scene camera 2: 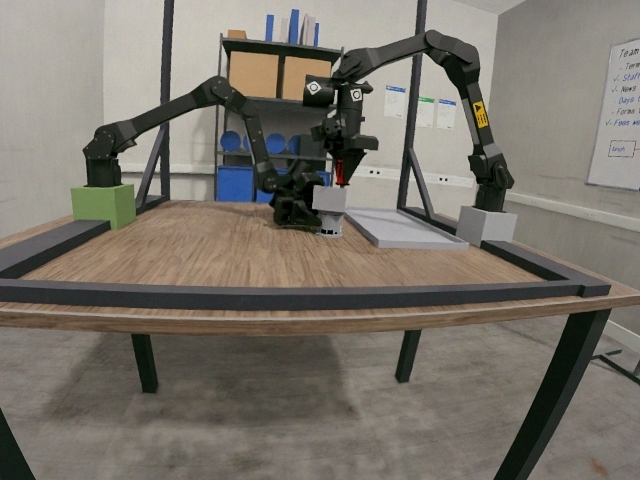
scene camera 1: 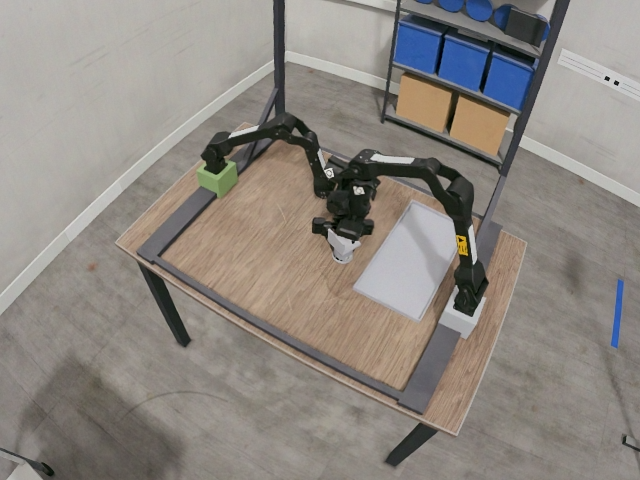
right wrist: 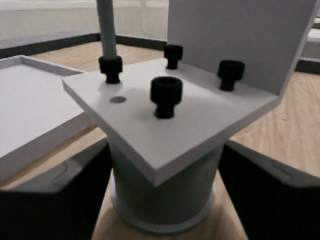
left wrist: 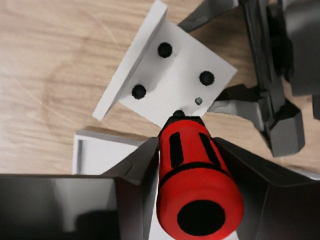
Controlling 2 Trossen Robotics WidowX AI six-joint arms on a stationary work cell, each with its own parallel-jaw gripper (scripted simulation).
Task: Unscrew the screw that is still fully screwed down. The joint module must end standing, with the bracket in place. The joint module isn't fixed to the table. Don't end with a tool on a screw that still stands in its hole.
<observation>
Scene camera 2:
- left gripper: 342,182
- right gripper: 331,222
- shallow grey tray: 393,230
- grey bracket: 324,198
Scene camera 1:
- left gripper: 354,231
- shallow grey tray: 405,272
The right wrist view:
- right gripper: 164,143
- grey bracket: 270,46
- grey joint module: 186,198
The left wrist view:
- left gripper: 185,144
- right gripper: 165,78
</observation>
